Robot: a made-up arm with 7 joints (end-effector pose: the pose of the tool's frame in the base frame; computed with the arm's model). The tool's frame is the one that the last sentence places.
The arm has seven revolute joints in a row. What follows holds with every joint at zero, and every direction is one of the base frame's. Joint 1 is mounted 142.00 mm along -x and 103.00 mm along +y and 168.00 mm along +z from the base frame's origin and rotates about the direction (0.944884, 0.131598, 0.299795), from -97.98 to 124.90 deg. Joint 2 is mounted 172.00 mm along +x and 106.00 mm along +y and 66.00 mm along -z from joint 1 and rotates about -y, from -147.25 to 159.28 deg. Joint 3 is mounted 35.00 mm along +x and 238.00 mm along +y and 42.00 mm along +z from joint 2 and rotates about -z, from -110.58 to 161.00 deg. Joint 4 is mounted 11.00 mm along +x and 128.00 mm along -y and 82.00 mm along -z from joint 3 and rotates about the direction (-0.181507, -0.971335, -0.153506), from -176.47 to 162.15 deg. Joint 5 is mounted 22.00 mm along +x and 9.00 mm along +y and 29.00 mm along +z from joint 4 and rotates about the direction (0.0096, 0.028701, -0.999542), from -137.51 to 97.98 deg. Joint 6 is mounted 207.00 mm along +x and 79.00 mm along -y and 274.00 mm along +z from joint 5 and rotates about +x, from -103.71 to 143.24 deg. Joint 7 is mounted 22.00 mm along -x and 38.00 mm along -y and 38.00 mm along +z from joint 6 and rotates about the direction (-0.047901, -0.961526, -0.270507), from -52.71 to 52.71 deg. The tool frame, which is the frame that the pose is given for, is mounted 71.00 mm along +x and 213.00 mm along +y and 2.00 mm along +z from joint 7; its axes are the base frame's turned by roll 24.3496, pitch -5.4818 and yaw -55.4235 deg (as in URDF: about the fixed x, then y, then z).
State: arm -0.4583 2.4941 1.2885 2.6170 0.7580 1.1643 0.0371
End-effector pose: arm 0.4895 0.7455 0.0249 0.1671 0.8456 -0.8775
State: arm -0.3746 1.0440 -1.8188 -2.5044 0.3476 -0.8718 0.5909
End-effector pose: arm 0.4037 0.2086 -0.1096 -2.3579 0.0989 0.6709
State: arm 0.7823 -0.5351 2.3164 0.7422 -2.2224 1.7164 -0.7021
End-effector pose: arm 0.3933 0.5731 0.4563 1.0707 2.1421 -0.7911
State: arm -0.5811 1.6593 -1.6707 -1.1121 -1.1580 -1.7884 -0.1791
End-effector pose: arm 0.2375 0.4430 -0.1969 -1.9206 -0.6105 2.3881
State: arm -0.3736 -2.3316 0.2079 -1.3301 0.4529 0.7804 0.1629
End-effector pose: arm -0.4482 0.0893 -0.1534 1.6759 -1.4048 1.3866
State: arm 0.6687 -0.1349 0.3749 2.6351 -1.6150 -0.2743 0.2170
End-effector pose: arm 0.0191 0.7852 0.1504 -0.9218 -2.0563 0.1219
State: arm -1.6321 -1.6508 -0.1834 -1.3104 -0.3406 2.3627 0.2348
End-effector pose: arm -0.2722 -0.4555 -0.1549 -0.7011 0.3096 1.4303
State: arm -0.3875 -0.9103 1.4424 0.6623 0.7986 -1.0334 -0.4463
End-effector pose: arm 0.0963 0.3900 0.3071 1.6698 0.4375 1.9092
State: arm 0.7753 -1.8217 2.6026 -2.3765 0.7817 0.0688 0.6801
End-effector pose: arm -0.4993 0.1978 0.5331 1.7958 -0.9373 1.6677
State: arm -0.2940 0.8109 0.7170 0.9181 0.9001 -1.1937 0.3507
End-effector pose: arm -0.2480 0.2410 0.1200 0.2531 1.5996 2.3355
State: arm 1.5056 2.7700 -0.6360 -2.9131 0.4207 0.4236 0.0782
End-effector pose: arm 0.3504 0.0047 0.5661 1.1399 0.8532 -1.1786
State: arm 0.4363 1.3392 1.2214 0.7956 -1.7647 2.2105 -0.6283
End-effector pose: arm -0.3440 0.5050 0.5490 1.4943 0.0682 0.5023
